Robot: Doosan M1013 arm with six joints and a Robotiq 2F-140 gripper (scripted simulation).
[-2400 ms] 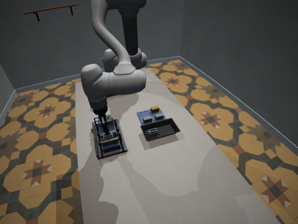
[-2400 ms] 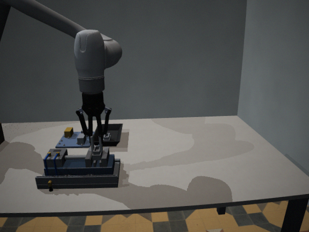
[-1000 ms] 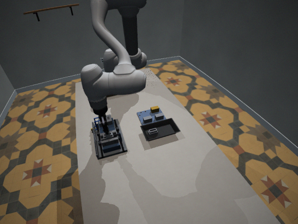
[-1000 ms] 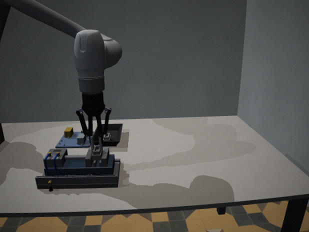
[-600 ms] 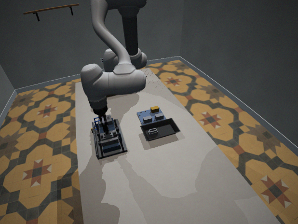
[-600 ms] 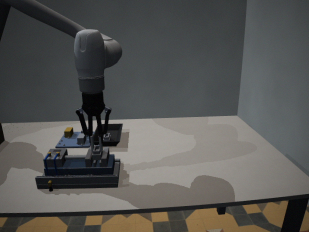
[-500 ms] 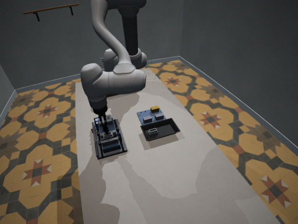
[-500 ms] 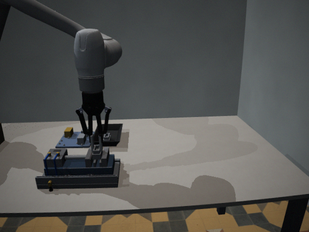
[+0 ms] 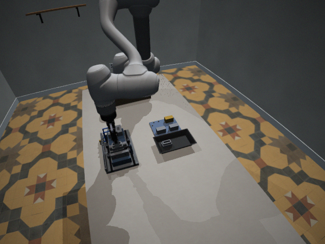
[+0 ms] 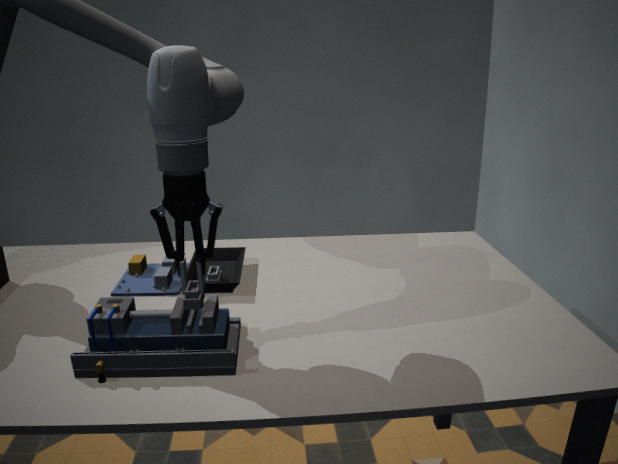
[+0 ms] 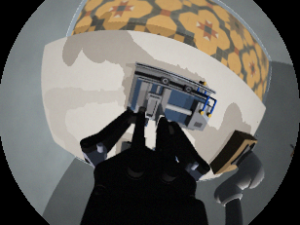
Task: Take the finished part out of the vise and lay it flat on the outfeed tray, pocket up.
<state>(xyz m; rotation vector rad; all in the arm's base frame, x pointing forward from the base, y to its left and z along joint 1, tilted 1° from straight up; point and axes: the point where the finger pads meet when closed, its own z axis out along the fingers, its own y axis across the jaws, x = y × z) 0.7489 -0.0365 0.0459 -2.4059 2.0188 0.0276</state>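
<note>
Right now my hand is 12 cm above the blue vise body, 7 cm past it and 1 cm to the left of it. From my hand the other things lie so: yellow block 35 cm to the left, 28 cm behind, 13 cm below; then blue-hosed cylinder 16 cm behind, 8 cm below, 3 cm to the right; then blue plate 31 cm to the left, 22 cm behind, 16 cm below.
</note>
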